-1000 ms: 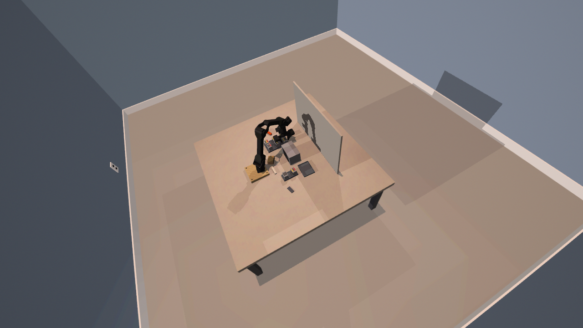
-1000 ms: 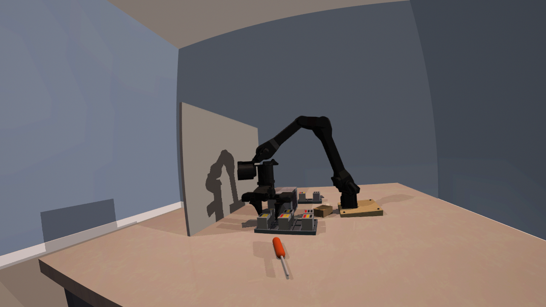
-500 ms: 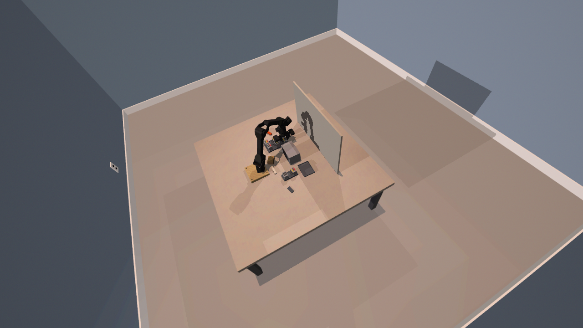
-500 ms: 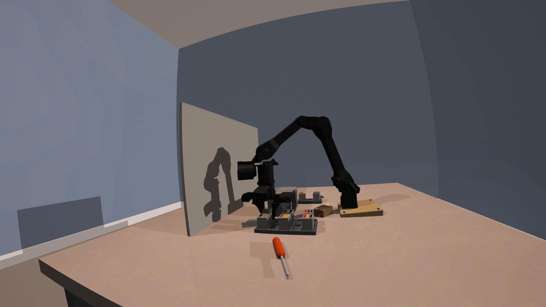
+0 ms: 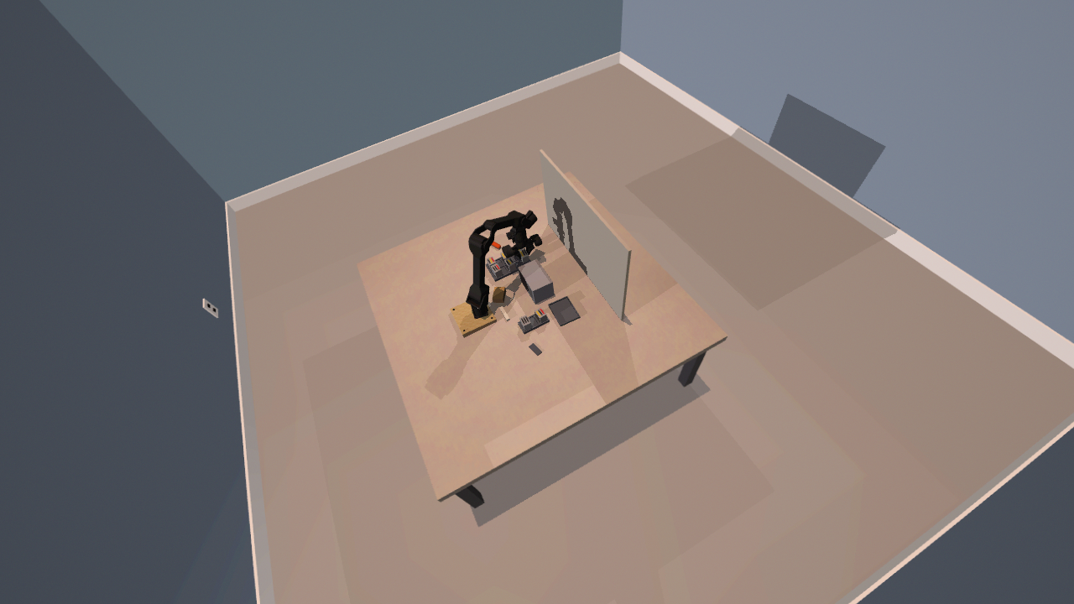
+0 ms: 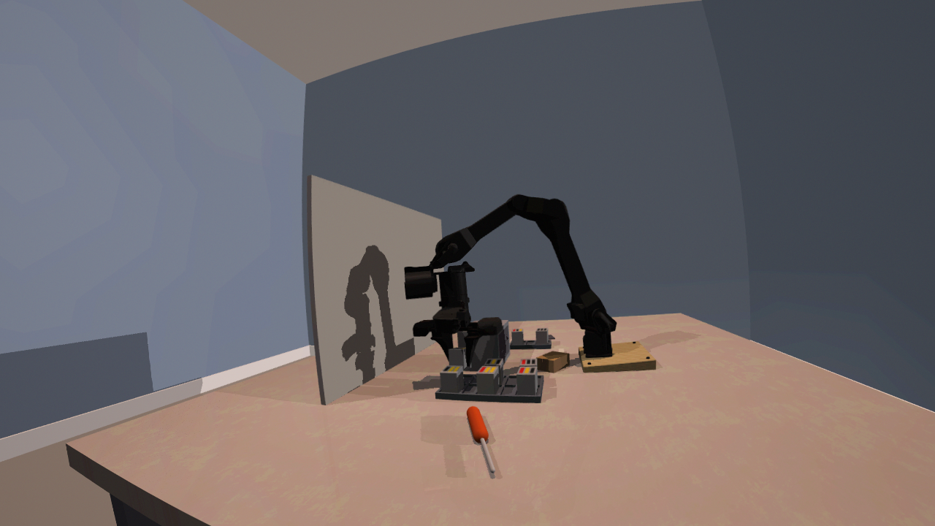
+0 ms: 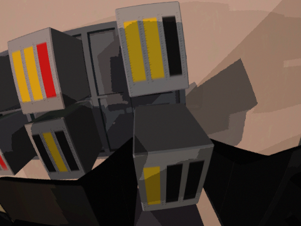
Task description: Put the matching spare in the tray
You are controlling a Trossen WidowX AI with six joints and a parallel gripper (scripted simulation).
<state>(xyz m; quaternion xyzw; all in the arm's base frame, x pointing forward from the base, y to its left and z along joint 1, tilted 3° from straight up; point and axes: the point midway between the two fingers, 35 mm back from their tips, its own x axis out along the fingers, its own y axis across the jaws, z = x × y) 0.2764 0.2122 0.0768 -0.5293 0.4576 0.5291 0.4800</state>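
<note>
Now: the dark tray 340 mm to the right of my gripper tip, 80 mm ahead of it and 40 mm below it. From my gripper tip the other things lie so: grey mounted unit: 160 mm to the right, 10 mm ahead, 10 mm above; tall upright panel: 250 mm ahead, 180 mm above, 130 mm to the right; small brown block: 170 mm behind, 150 mm to the right, 30 mm below.
</note>
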